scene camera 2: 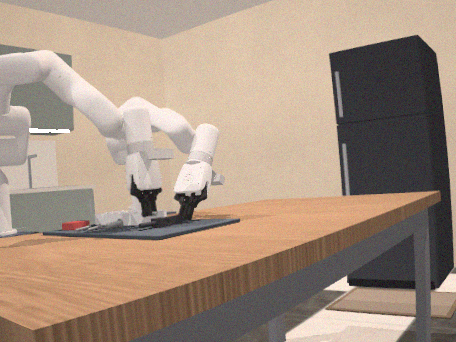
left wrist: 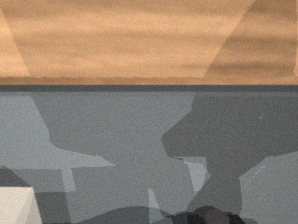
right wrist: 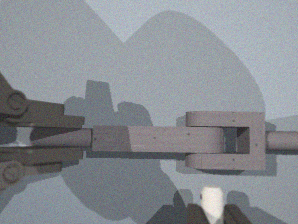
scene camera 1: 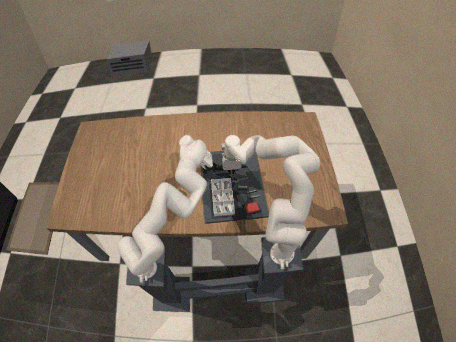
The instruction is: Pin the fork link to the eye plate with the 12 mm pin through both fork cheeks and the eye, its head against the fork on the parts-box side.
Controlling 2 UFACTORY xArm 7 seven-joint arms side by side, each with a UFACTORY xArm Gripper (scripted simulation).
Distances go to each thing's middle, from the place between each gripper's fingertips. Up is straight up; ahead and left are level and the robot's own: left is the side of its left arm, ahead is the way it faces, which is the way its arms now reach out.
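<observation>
Eye plate (right wrist: 101,137), from my right hand (scene camera 2: 150,215): 4 cm to the left, 5 cm ahead, 4 cm below. Dark mat (scene camera 1: 250,176), from my right hand: 5 cm below, 5 cm behind.
Dark mat, from my left hand (scene camera 2: 184,218): 10 cm to the right, 10 cm behind, 3 cm below. Eye plate, from my left hand: 2 cm below, 6 cm to the right.
</observation>
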